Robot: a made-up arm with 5 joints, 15 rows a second.
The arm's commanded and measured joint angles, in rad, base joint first. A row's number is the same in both.
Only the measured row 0 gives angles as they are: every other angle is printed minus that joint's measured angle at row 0.
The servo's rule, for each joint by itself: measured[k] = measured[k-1] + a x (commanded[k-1-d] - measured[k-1]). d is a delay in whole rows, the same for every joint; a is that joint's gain. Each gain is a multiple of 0.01, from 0.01 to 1. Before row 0 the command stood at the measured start. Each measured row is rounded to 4 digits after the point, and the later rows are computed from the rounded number. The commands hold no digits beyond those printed.
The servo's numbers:
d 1
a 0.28 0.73 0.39 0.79 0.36
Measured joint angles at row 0:
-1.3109, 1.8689, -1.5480, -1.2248, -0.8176
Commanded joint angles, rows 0 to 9:
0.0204, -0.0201, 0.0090, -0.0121, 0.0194
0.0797, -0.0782, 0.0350, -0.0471, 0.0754
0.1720, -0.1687, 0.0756, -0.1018, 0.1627
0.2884, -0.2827, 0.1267, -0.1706, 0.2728
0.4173, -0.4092, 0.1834, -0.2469, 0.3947
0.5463, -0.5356, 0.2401, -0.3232, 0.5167
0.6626, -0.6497, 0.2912, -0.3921, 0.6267
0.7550, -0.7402, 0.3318, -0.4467, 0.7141
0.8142, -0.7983, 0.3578, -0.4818, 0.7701
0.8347, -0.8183, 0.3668, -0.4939, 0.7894
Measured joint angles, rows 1 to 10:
0.0000, 0.0000, 0.0000, 0.0000, 0.0000
0.0057, -0.0147, 0.0035, -0.0096, 0.0070
0.0264, -0.0611, 0.0158, -0.0392, 0.0316
0.0672, -0.1396, 0.0391, -0.0887, 0.0788
0.1291, -0.2441, 0.0733, -0.1534, 0.1486
0.2098, -0.3646, 0.1162, -0.2273, 0.2372
0.3040, -0.4894, 0.1645, -0.3031, 0.3378
0.4044, -0.6064, 0.2139, -0.3734, 0.4418
0.5026, -0.7041, 0.2599, -0.4313, 0.5398
0.5898, -0.7729, 0.2981, -0.4712, 0.6227

